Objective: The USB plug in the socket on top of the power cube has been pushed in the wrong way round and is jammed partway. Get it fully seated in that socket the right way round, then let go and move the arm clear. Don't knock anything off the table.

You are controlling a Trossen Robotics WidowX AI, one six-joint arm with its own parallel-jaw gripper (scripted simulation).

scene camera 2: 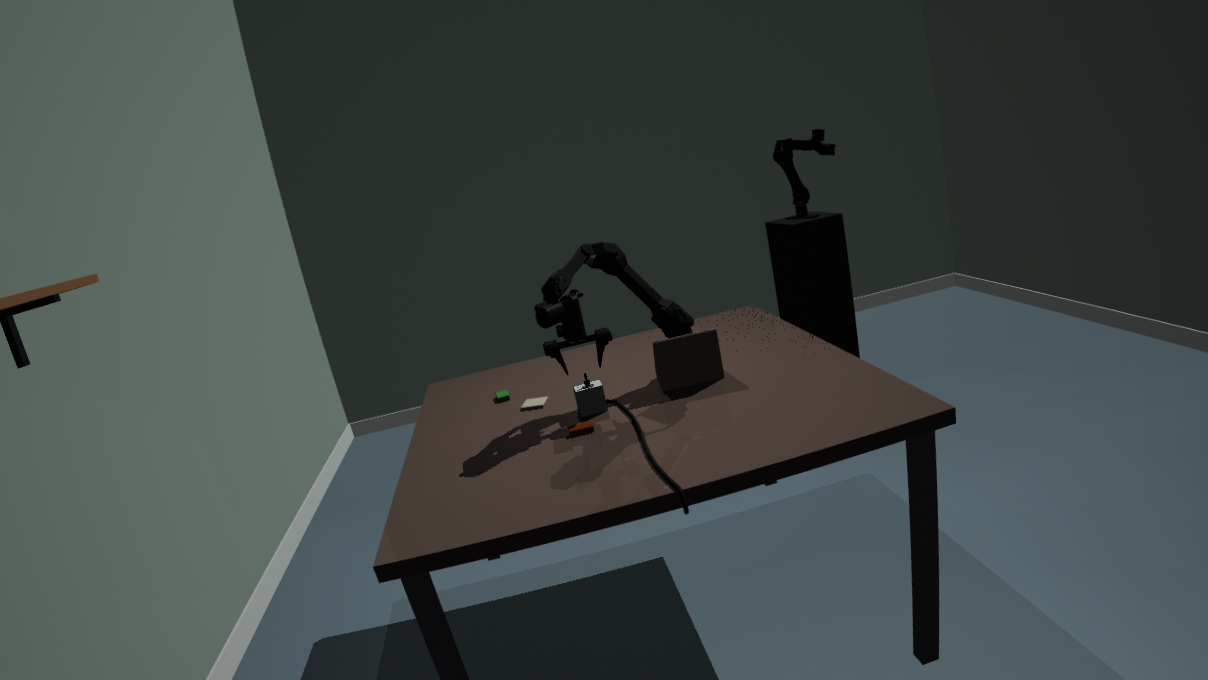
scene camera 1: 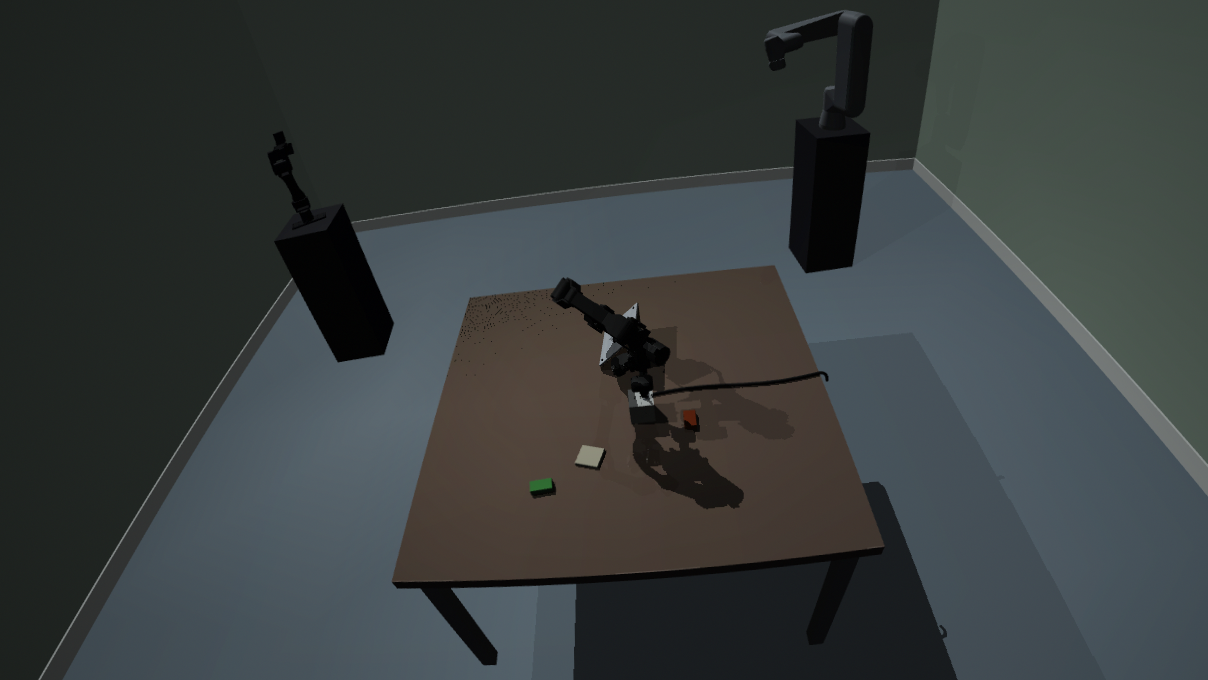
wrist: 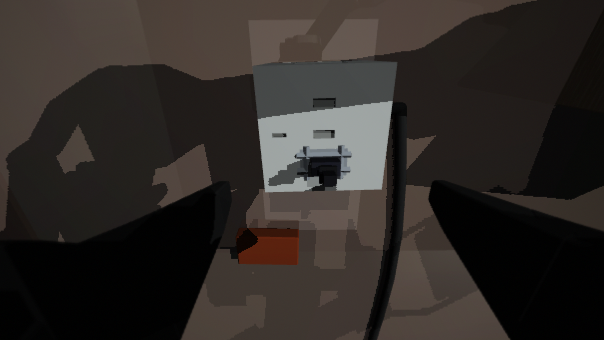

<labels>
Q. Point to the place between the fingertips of my gripper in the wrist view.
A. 330, 190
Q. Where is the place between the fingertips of my gripper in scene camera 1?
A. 643, 386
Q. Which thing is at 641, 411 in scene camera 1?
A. A power cube.
</labels>
